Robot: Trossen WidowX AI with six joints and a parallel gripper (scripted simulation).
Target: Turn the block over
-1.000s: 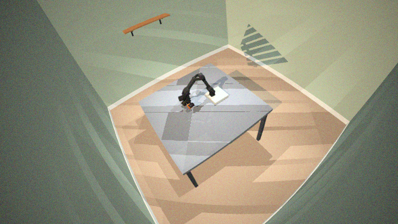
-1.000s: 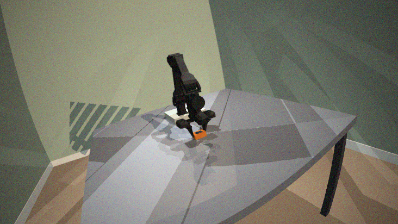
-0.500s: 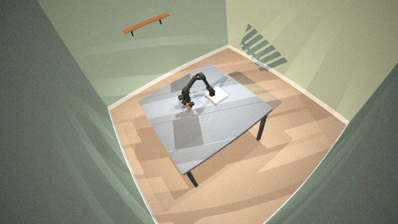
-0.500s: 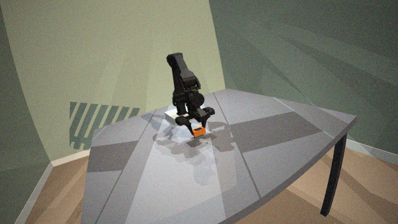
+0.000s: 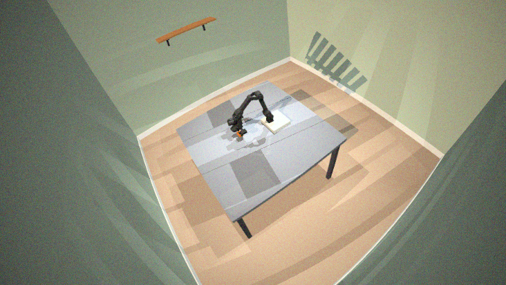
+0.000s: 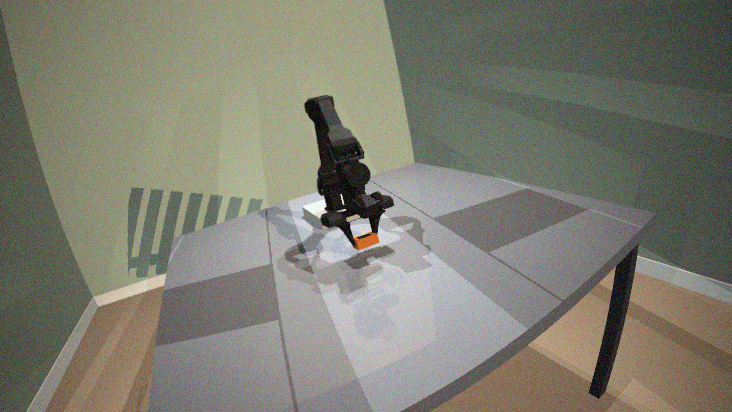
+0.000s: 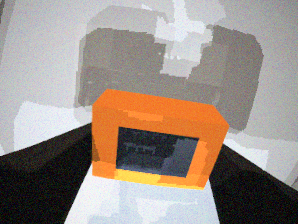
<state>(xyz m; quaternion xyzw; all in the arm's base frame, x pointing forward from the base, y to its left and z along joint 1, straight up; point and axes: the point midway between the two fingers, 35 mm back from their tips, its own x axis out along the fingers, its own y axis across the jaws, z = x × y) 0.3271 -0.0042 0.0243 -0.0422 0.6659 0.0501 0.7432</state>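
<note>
The orange block lies 1 cm above my gripper tip.
</note>
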